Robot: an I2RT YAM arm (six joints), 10 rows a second.
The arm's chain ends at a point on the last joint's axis. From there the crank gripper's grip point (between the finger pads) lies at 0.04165 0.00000 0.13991 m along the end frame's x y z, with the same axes.
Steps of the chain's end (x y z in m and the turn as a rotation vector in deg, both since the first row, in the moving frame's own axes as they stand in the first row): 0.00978 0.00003 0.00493 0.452 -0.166 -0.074; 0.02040 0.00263 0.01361 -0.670 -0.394 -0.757; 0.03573 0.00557 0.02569 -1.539 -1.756 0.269; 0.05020 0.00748 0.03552 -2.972 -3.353 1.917; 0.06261 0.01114 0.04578 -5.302 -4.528 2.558; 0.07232 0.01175 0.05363 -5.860 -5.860 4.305
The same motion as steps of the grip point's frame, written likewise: 0.00937 -0.00113 0.00505 0.452 -0.166 -0.074; 0.01944 0.00372 0.01389 -0.670 -0.394 -0.757; 0.03141 0.00953 0.02685 -1.539 -1.756 0.269; 0.04181 0.01605 0.03749 -2.972 -3.353 1.917; 0.05112 0.02581 0.04794 -5.302 -4.528 2.558; 0.05720 0.02879 0.05625 -5.860 -5.860 4.305
